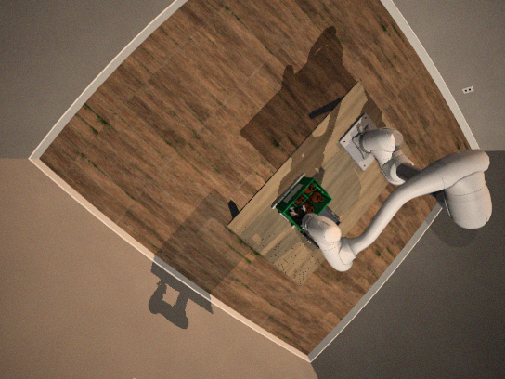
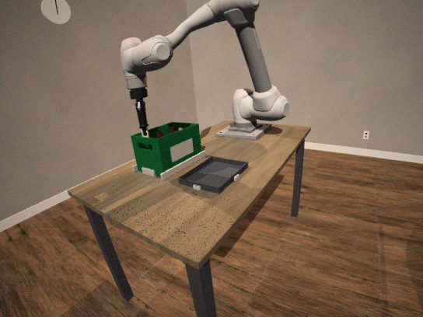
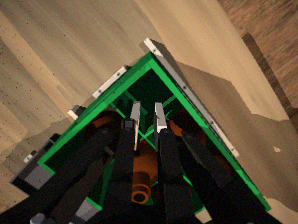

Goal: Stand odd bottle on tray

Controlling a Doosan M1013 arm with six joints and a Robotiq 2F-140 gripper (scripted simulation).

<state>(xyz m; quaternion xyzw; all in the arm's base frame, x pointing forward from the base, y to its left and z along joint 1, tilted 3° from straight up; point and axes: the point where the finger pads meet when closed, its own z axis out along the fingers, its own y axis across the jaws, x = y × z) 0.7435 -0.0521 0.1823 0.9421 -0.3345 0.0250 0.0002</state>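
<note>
Now: hand 9 cm past the green crate, 3 cm to the right of it and 9 cm above it. The rest, counted from my hand: dark grey tray: 11 cm behind, 31 cm to the left, 16 cm below.
</note>
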